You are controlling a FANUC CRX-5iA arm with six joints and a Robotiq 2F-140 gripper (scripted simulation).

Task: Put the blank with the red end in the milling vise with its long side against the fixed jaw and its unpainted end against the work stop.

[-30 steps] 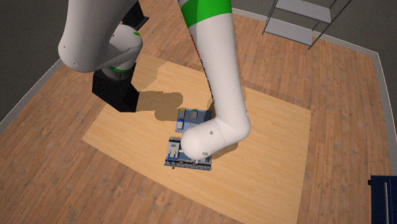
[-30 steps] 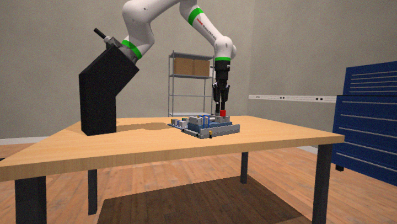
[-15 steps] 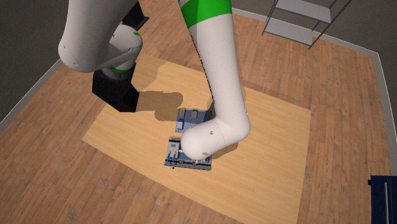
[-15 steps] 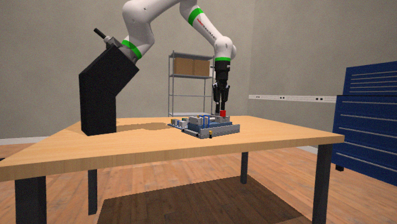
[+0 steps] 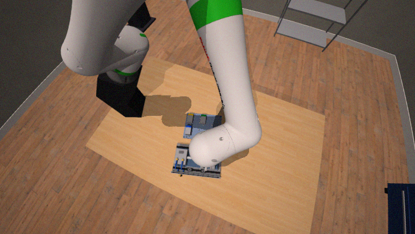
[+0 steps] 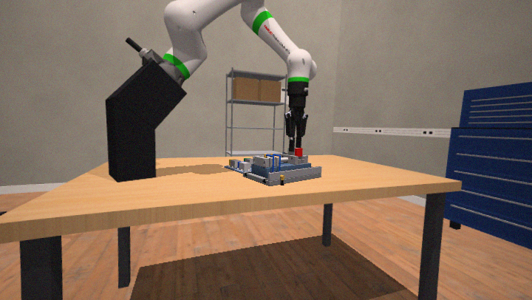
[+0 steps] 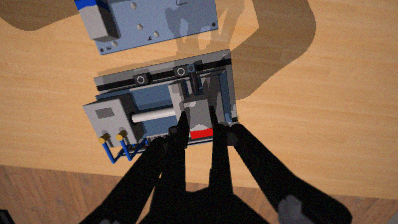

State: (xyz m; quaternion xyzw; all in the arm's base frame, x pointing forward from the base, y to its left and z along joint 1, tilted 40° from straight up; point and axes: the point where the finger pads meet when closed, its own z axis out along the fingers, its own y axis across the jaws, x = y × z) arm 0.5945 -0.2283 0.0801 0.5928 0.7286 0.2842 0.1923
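Now: hand 30 mm above the red-ended blank. Also, from my hand: work stop rod: 10 mm behind, 50 mm to the left, 50 mm below; then blue-ended blank: 200 mm behind, 140 mm to the left, 120 mm below; then fixed jaw: 30 mm ahead, 10 mm to the left, 70 mm below.
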